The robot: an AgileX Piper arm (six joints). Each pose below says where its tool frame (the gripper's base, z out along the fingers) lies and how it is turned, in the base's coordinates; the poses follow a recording.
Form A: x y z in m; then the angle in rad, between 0 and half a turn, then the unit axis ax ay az.
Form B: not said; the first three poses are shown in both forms.
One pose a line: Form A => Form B
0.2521, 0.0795, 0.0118, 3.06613, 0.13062, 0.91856, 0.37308 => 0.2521, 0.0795, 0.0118, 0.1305, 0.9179, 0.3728, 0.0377
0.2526, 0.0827, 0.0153, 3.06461, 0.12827, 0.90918, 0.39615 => 0.2526, 0.0827, 0.0153, 0.1282, 0.9085, 0.3959, 0.0385
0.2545, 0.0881, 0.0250, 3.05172, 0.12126, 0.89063, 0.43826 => 0.2545, 0.0881, 0.0250, 0.1211, 0.8897, 0.4378, 0.0449
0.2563, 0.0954, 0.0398, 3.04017, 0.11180, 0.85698, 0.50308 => 0.2563, 0.0954, 0.0398, 0.1117, 0.8559, 0.5024, 0.0507
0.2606, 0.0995, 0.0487, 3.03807, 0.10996, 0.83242, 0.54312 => 0.2606, 0.0995, 0.0487, 0.1098, 0.8313, 0.5424, 0.0517
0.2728, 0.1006, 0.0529, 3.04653, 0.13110, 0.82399, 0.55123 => 0.2728, 0.1006, 0.0529, 0.1310, 0.8231, 0.5506, 0.0475
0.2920, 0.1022, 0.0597, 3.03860, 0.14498, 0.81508, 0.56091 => 0.2920, 0.1022, 0.0597, 0.1448, 0.8140, 0.5602, 0.0515
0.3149, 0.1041, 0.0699, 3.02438, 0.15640, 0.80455, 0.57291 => 0.3149, 0.1041, 0.0699, 0.1561, 0.8032, 0.5719, 0.0586
